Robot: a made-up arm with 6 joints.
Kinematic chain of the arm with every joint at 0, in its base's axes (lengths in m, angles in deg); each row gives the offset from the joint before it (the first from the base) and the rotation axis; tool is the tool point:
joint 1: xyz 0 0 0.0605 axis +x
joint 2: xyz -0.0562 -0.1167 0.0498 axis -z
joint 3: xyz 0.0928 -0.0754 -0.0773 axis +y
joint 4: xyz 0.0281 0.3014 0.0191 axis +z
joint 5: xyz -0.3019 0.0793 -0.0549 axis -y
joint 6: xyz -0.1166 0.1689 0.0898 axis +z
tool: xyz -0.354 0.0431 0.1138
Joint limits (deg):
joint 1: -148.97..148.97
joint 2: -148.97..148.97
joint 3: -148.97..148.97
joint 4: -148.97..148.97
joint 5: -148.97..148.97
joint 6: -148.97..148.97
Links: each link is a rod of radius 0.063 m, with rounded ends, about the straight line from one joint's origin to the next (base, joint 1, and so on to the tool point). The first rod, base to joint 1, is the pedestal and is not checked.
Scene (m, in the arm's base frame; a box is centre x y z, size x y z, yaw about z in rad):
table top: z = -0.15
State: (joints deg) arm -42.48 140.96 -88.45 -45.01 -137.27 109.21
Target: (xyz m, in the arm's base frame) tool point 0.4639 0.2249 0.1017
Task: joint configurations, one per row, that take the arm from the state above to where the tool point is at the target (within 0.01 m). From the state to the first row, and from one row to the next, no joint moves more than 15 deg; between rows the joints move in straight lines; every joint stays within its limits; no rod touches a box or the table.
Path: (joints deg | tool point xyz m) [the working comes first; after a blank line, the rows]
Joints at the target: -57.83 99.54 -60.70 -64.58 -73.74 30.56
Straight joint move there: clear.

1: -45.04 134.06 -83.83 -48.27 -126.68 96.10 | -0.0089 -0.3462 0.2232
2: -47.60 127.15 -79.20 -51.53 -116.09 82.99 | 0.0792 -0.2299 0.1894
3: -50.16 120.25 -74.58 -54.79 -105.50 69.88 | 0.1727 -0.1114 0.1552
4: -52.71 113.35 -69.95 -58.06 -94.92 56.77 | 0.2694 0.0065 0.1265
5: -55.27 106.45 -65.33 -61.32 -84.33 43.67 | 0.3673 0.1203 0.1079
6: -57.83 99.54 -60.70 -64.58 -73.74 30.56 | 0.4639 0.2249 0.1017

